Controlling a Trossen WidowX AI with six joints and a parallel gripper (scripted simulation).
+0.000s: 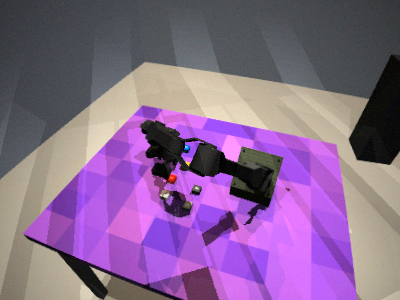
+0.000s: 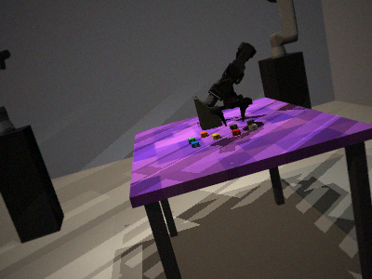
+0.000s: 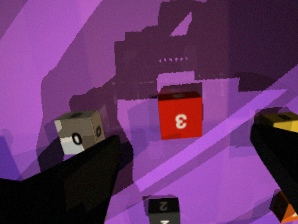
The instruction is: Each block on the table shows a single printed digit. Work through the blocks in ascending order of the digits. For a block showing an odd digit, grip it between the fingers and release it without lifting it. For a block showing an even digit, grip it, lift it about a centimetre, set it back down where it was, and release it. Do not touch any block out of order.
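Now: gripper tip 4 cm above the red block. Round my gripper tip: black block 11 cm behind, 4 cm below, 3 cm to the left; grey block 11 cm to the left, 10 cm behind, 4 cm below; yellow block 9 cm to the right, 4 cm below, 4 cm behind.
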